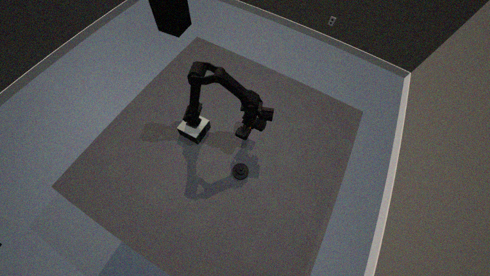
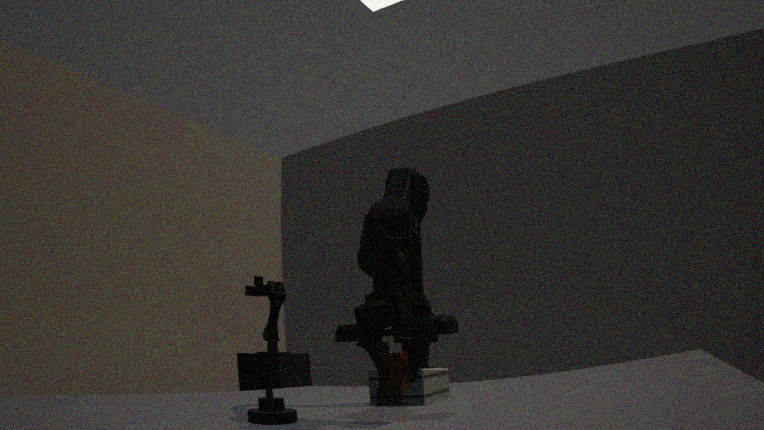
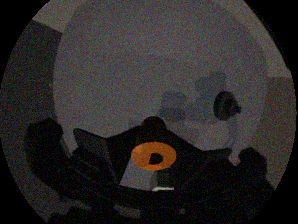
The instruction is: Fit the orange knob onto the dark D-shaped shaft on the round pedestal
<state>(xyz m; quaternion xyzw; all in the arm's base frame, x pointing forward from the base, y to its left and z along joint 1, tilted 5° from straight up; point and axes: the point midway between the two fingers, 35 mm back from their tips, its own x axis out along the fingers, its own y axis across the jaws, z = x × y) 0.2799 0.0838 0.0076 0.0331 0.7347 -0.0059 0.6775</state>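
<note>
The round pedestal is 6 cm ahead of my gripper tip, 21 cm to the right of it and 3 cm below it. Round my gripper tip: orange knob 2 cm above.
</note>
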